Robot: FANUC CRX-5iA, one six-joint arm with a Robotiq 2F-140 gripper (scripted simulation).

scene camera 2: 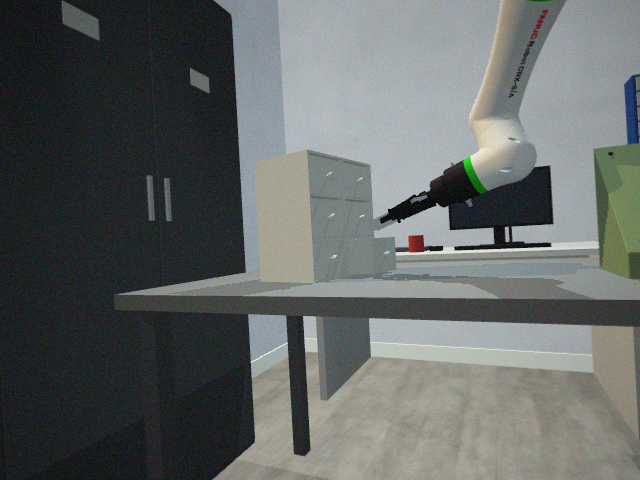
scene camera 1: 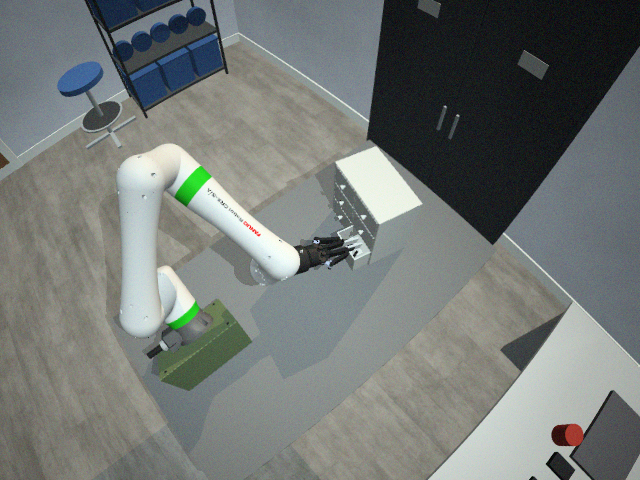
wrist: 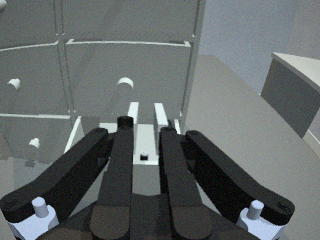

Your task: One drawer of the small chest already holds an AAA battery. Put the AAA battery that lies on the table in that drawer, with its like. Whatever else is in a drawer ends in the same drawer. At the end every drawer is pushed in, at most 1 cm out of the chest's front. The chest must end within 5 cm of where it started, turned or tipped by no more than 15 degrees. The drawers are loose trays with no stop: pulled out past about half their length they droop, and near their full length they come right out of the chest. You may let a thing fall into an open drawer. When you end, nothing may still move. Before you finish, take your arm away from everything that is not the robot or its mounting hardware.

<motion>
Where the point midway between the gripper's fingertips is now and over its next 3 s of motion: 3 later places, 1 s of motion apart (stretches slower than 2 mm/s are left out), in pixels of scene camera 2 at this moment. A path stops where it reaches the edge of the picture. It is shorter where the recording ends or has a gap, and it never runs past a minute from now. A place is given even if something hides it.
My gripper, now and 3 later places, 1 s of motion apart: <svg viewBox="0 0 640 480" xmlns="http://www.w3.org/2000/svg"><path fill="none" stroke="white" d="M373 226L385 221L433 215L442 213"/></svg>
</motion>
